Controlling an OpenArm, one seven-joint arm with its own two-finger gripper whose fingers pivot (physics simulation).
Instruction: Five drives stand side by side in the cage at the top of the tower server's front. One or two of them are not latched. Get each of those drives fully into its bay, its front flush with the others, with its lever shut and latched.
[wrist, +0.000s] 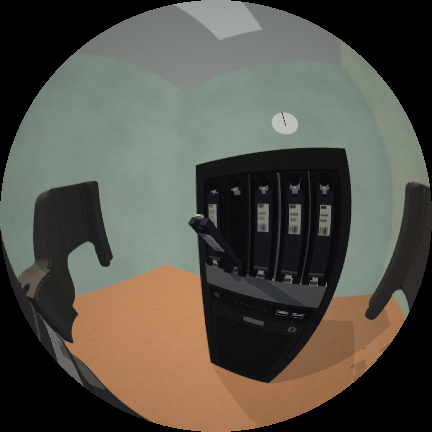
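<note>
The black tower server (255, 345) stands upright, with the drive cage (270, 167) at its top. In the second bay from the left, a drive's lever (215, 240) is swung open: it is joined low in the bay and tilts out and up to the left. The front behind it is dark, and its depth is hard to tell. The leftmost drive (212, 212) is partly hidden by that lever. The third (262, 245), fourth (294, 247) and fifth drives (322, 250) have upright, shut levers with white labels and look flush. My gripper (209, 245) is wide open and empty, its fingers at the far left and far right.
The server stands on an orange-brown table top (145, 340). Below the cage are a grey sloped ledge (305, 296) and a lower front panel with ports. Green walls rise behind, with a round white clock (285, 123) above the server.
</note>
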